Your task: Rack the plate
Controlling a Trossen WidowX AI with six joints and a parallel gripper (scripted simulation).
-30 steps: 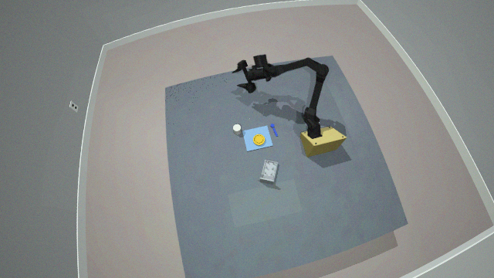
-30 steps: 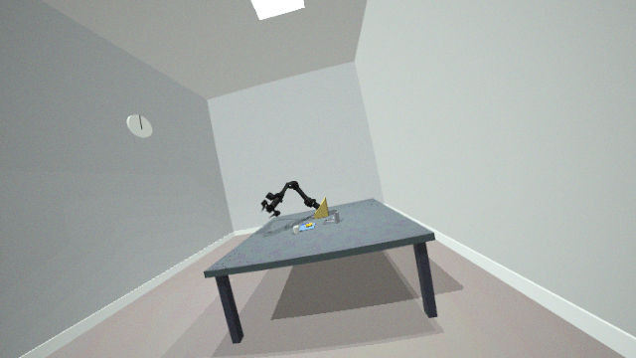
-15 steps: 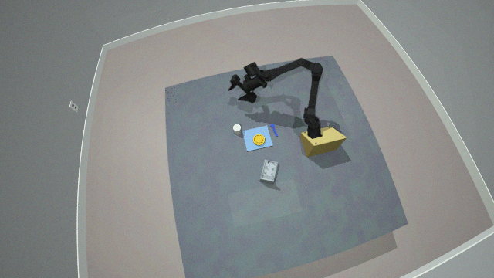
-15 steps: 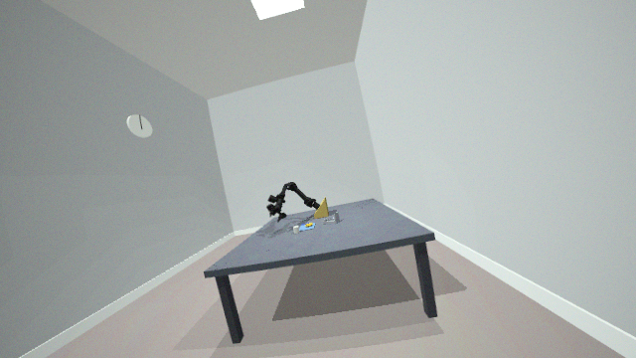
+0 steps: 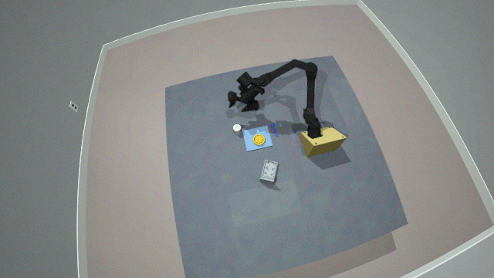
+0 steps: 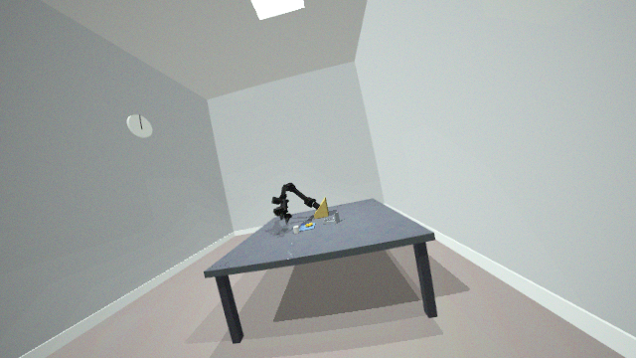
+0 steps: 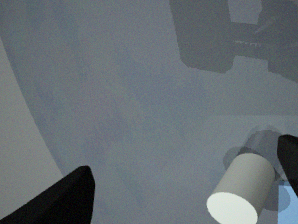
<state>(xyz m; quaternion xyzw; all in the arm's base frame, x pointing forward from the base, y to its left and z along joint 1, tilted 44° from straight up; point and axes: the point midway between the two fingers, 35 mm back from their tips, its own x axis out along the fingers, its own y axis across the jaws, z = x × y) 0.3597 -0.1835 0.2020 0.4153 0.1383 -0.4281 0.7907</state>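
My gripper tip is 90 mm past the yellow plate, 180 mm to the right of it and 80 mm above it. Round my gripper tip: grey dish rack (90 mm behind, 380 mm to the left, 80 mm below); then light blue mat (80 mm behind, 160 mm to the left, 100 mm below); then white cup (20 mm ahead, 90 mm to the left, 80 mm below).
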